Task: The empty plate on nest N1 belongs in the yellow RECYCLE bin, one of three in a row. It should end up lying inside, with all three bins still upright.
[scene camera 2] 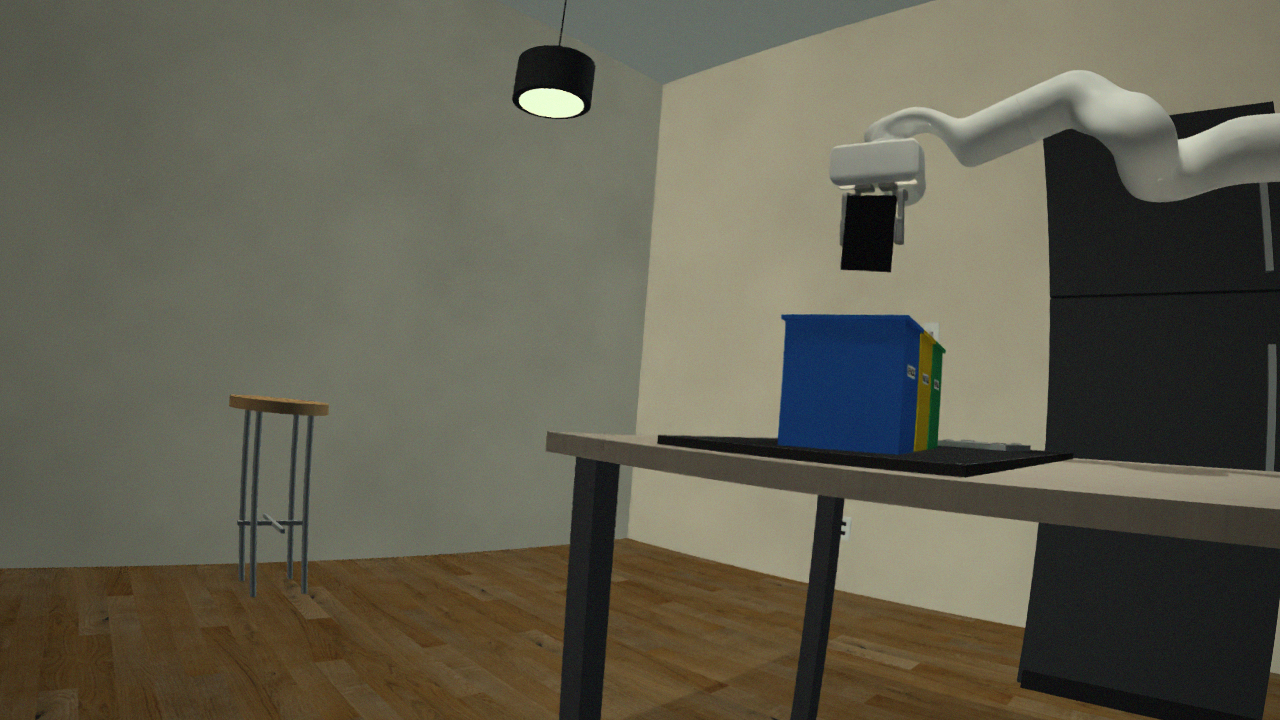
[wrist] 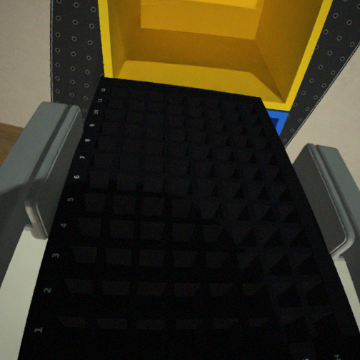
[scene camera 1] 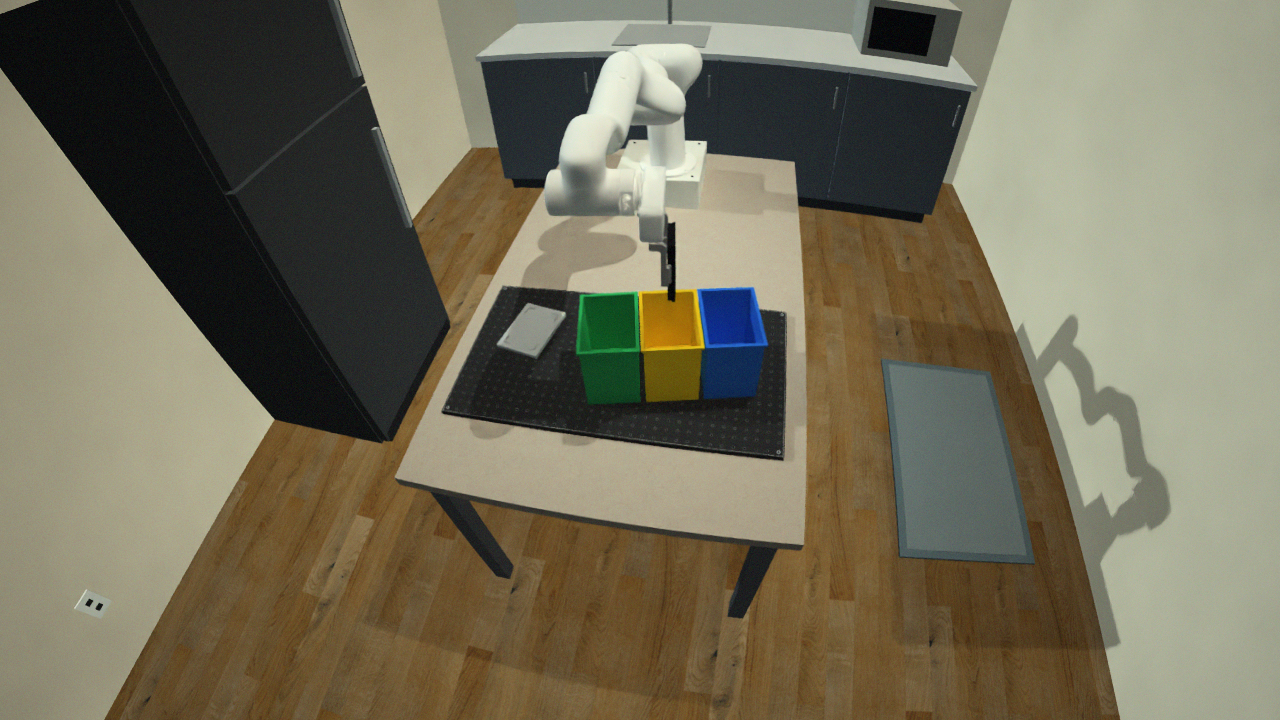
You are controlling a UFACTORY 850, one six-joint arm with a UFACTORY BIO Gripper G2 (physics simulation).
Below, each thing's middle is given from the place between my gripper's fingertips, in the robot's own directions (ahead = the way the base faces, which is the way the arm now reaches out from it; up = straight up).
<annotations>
I see my gripper 20 mm below the black plate (scene camera 2: 869, 223) and 10 mm to the right of it. Also, from my hand: yellow bin (scene camera 1: 671, 337) (240 mm below, 20 mm behind); blue bin (scene camera 2: 850, 382) (240 mm below, 140 mm to the left, 30 mm behind); green bin (scene camera 1: 607, 344) (240 mm below, 130 mm to the right).
</annotations>
